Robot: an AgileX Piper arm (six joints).
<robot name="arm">
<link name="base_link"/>
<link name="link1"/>
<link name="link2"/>
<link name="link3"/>
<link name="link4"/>
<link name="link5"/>
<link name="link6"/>
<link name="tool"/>
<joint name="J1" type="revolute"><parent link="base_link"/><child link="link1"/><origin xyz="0 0 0.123" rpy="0 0 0"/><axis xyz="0 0 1"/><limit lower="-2.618" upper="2.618"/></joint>
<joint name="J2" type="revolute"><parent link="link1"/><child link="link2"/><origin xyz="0 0 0" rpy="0 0 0"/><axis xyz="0 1 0"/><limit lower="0" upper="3.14"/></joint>
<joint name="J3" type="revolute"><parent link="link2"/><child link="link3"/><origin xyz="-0.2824 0 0.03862" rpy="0 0 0"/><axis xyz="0 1 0"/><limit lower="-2.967" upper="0"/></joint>
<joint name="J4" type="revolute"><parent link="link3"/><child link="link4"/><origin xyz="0.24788 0 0.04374" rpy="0 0 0"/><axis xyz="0.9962 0 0.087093"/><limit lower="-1.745" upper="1.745"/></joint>
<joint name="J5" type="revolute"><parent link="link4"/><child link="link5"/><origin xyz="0 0 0" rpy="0 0 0"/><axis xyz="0 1 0"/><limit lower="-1.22" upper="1.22"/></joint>
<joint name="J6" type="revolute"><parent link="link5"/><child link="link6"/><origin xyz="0.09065 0 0.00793" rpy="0 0 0"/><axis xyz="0.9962 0 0.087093"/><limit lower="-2.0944" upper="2.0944"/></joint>
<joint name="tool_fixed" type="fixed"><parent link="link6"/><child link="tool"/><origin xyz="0 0 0" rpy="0 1.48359 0"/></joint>
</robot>
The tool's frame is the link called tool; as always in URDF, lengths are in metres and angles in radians.
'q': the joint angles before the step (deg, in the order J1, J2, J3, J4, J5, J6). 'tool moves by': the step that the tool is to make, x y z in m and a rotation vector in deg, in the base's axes. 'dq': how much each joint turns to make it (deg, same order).
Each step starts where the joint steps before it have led.
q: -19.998 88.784 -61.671 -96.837 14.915 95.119
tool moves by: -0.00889 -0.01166 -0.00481 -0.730 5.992 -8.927
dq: -0.024 0.617 -0.977 16.335 9.506 -16.439
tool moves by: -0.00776 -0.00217 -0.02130 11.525 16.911 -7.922
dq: -0.045 2.921 -4.473 34.714 15.127 -31.456
